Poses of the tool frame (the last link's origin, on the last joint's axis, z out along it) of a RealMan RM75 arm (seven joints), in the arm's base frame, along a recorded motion.
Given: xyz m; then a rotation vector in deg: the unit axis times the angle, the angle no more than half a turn.
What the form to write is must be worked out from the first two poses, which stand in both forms.
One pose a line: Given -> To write
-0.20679 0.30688 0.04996 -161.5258 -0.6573 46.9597 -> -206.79 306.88 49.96 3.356 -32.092 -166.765
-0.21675 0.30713 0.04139 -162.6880 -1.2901 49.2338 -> -216.75 307.13 41.39 2.472 -33.472 -168.789
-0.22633 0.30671 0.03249 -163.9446 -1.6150 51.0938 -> -226.33 306.71 32.49 1.734 -34.505 -170.800
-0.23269 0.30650 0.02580 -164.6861 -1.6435 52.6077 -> -232.69 306.50 25.80 1.378 -35.354 -172.100
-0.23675 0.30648 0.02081 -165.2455 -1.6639 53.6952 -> -236.75 306.48 20.81 1.093 -35.949 -173.083
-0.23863 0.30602 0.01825 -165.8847 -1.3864 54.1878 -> -238.63 306.02 18.25 1.036 -36.136 -173.894
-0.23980 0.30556 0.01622 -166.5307 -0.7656 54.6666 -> -239.80 305.56 16.22 1.237 -36.300 -174.622
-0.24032 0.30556 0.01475 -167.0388 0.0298 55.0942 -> -240.32 305.56 14.75 1.622 -36.453 -175.138
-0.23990 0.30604 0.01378 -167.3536 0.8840 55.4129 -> -239.90 306.04 13.78 2.130 -36.572 -175.390
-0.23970 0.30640 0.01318 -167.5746 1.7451 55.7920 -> -239.70 306.40 13.18 2.669 -36.746 -175.558
